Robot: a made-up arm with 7 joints. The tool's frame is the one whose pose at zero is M. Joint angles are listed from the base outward.
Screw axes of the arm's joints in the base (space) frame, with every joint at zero. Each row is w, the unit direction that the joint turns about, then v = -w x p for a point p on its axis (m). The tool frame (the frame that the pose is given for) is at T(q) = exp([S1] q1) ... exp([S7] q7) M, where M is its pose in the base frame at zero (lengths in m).
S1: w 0 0 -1 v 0.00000 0.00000 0.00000
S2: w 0 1 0 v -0.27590 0.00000 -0.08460
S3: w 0 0 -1 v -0.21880 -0.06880 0.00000
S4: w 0 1 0 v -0.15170 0.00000 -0.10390
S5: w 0 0 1 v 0.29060 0.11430 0.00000
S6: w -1 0 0 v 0.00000 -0.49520 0.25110
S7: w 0 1 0 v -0.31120 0.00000 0.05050
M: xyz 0.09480 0.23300 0.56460 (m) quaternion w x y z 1 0 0 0
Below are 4 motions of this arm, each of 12 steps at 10 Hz.
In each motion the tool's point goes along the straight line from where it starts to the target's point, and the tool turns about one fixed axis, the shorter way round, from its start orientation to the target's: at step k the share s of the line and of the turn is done. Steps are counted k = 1, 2, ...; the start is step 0. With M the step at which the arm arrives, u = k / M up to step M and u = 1 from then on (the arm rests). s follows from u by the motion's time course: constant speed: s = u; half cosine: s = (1 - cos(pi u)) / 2; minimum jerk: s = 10 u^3 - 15 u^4 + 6 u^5.
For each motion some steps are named. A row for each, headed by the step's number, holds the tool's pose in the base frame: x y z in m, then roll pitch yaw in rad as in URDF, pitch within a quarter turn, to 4 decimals.
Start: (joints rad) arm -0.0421 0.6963 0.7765 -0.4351 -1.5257 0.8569 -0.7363
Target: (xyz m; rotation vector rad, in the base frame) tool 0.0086 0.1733 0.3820 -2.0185 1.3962 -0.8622
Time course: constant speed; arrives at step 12
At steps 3, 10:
3: -0.0422 0.3481 0.4759 -1.7082 -0.5960 -1.2374
10: -0.0027 0.2122 0.4029 -2.1740 -0.2862 -1.2668

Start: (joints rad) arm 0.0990 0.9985 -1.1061 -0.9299 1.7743 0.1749 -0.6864
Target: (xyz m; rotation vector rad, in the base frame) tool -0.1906 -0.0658 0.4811 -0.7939 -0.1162 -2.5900
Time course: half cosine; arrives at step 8
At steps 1, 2, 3, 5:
1: -0.1071 -0.0109 0.5441 -1.5101 -1.0776 -2.6745
2: -0.1165 -0.0171 0.5370 -1.2878 -1.0282 -2.7456
3: -0.1306 -0.0264 0.5264 -0.9987 -0.9435 -2.8040
5: -0.1638 -0.0482 0.5013 -0.4436 -0.7324 -2.7857

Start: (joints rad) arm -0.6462 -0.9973 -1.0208 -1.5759 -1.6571 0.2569 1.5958
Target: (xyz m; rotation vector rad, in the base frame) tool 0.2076 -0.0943 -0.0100 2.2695 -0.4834 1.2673
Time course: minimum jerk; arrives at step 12
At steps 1, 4, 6, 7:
1: 0.2727 0.0946 0.3023 0.8017 -0.2683 1.7189
4: 0.2593 0.0558 0.2380 0.9189 -0.5540 1.5990
6: 0.2403 0.0007 0.1470 1.2387 -0.9185 1.2762
7: 0.2303 -0.0285 0.0988 1.5679 -1.0606 0.9455

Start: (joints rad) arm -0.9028 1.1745 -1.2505 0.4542 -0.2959 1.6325 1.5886
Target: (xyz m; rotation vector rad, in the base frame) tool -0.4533 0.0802 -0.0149 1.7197 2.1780 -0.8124
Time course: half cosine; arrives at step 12
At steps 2, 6, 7, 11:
2: -0.3131 0.4138 -0.0922 -2.7582 0.7416 0.2088
6: -0.3782 0.2590 -0.0563 -2.7328 0.6375 1.0226
7: -0.3976 0.2127 -0.0456 -2.7459 0.6069 1.2531
11: -0.4507 0.0863 -0.0163 -2.8173 0.5435 1.8653

